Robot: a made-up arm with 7 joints.
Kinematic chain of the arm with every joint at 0, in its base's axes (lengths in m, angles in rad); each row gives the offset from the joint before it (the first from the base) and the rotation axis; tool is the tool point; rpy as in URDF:
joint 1: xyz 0 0 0.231 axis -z
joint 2: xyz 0 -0.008 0.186 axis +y
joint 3: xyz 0 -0.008 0.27 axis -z
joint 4: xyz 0 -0.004 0.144 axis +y
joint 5: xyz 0 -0.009 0.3 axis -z
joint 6: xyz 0 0 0.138 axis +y
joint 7: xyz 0 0 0.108 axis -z
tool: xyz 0 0 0 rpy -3.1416 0 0
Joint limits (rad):
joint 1: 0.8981..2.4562
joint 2: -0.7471..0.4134
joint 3: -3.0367..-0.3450
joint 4: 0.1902..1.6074
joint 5: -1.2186..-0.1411
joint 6: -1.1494..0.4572
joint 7: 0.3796..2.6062
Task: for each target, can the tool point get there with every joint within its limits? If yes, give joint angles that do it. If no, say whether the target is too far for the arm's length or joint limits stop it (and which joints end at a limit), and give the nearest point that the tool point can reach.
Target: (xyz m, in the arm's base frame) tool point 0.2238 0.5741 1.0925
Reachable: yes | joints 1.5034 -0.5619 -1.9748 0.5504 -0.3665 0.1747 2.4310
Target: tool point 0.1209 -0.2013 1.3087
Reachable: yes | joints 1.8447 0.2692 -2.2956 0.4598 -0.8589 -0.6511 2.3024
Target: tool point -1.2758 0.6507 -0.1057
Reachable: no: too far | nearest point -0.4291 0.5519 0.3856 | short by 0.984 m
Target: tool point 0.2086 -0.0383 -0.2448
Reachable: no: joint limits stop it (at a limit: joint 1, joint 2, joint 4, joint 5, joint 6) | nearest point 0.5642 0.2705 0.3272 | short by 0.741 m
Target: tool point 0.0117 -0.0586 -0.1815
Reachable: no: joint limits stop it (at a limit: joint 1, joint 2, joint 4, joint 5, joint 6) | nearest point 0.5297 0.3330 0.3153 | short by 0.818 m
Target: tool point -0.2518 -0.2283 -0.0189
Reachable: no: joint limits stop it (at a limit: joint 1, joint 2, joint 3, joint 4, joint 5, joint 6) | nearest point -0.3648 -0.5027 0.5327 | short by 0.626 m
